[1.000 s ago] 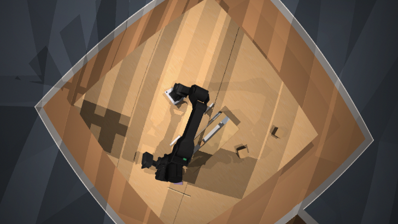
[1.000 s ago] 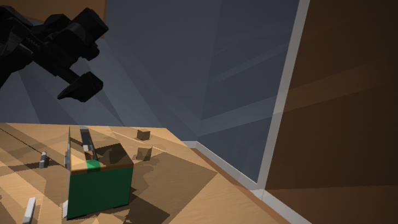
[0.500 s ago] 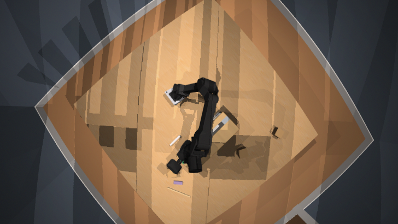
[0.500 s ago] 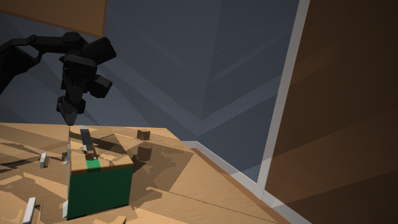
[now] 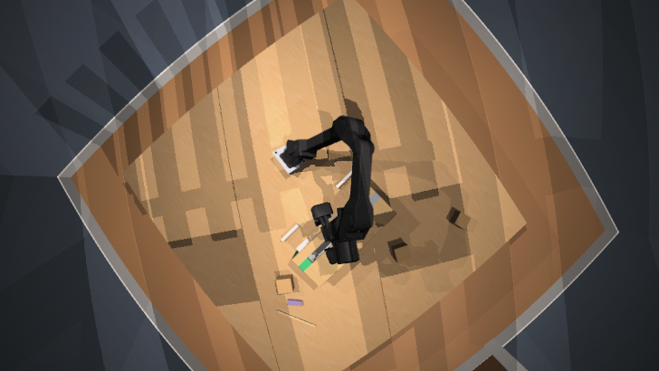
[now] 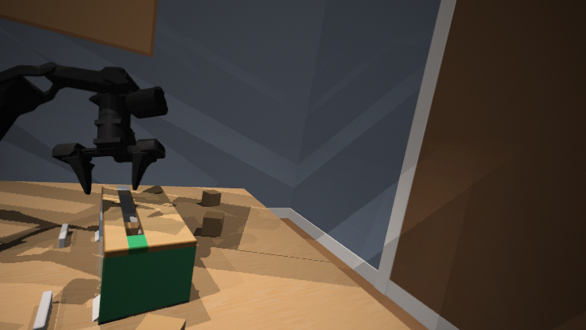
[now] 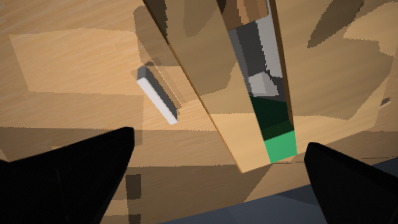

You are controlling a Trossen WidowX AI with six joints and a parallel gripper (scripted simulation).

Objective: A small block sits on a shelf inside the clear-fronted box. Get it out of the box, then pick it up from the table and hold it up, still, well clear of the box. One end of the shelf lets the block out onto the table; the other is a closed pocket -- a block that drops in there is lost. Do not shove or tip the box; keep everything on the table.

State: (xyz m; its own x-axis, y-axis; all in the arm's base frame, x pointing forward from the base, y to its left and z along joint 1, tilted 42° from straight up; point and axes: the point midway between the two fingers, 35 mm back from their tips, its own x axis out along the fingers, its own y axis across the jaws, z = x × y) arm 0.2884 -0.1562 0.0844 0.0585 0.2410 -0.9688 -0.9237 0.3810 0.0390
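Now: the wooden box 2 cm ahead of my gripper tip, 5 cm to the left of it and 12 cm below it. Also, from my gripper tip: thin strip (23 cm ahead, 33 cm to the right, 18 cm below).
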